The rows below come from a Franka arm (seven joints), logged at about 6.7 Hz.
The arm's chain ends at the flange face. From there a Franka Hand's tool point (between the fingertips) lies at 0.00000 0.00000 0.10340 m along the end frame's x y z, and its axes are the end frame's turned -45 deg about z.
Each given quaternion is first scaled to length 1.
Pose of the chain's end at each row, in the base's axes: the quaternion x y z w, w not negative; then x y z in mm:
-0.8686, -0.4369, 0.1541, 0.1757, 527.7, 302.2, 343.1
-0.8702, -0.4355, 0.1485, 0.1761, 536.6, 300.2, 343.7
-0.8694, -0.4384, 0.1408, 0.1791, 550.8, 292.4, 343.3
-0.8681, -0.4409, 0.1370, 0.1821, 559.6, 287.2, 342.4
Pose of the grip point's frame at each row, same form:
-0.6353, -0.7361, 0.0751, 0.2213, 484.1, 319.8, 251.0
-0.6373, -0.7354, 0.0698, 0.2195, 494.0, 318.5, 251.3
-0.6355, -0.7378, 0.0615, 0.2194, 509.2, 311.8, 250.6
-0.6333, -0.7396, 0.0569, 0.2207, 518.4, 307.4, 249.7

